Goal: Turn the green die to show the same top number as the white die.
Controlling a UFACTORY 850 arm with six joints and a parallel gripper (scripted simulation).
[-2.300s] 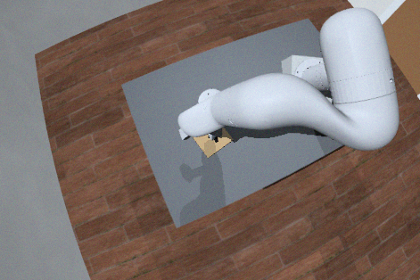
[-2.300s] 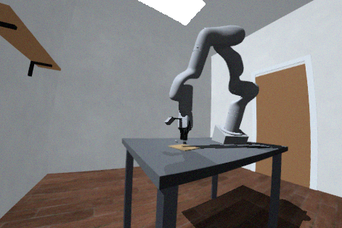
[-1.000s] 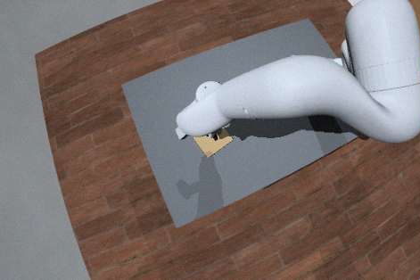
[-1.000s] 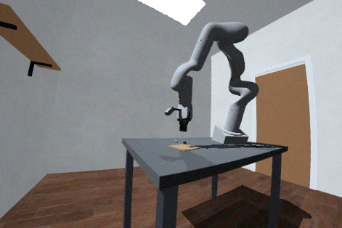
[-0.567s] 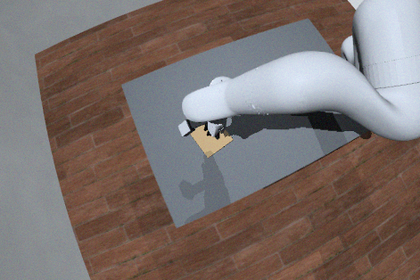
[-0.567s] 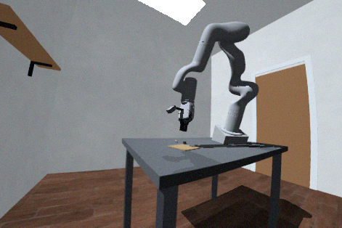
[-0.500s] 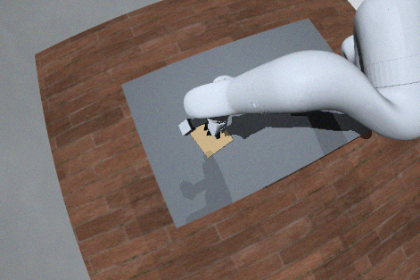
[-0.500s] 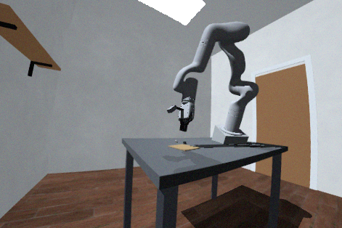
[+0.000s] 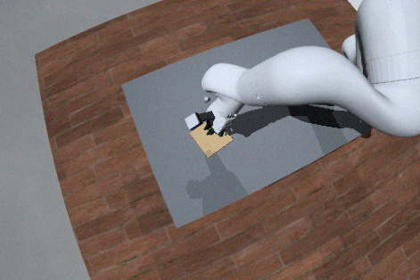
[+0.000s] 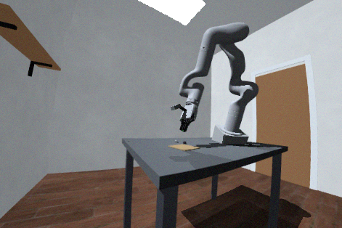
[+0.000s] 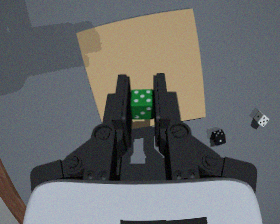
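Right now my hand is 2 cm above the green die. From my hand the other things lie so: black die 9 cm behind, 11 cm to the right, 11 cm below; white die 6 cm behind, 17 cm to the right, 11 cm below; mat 1 cm behind, 12 cm below.
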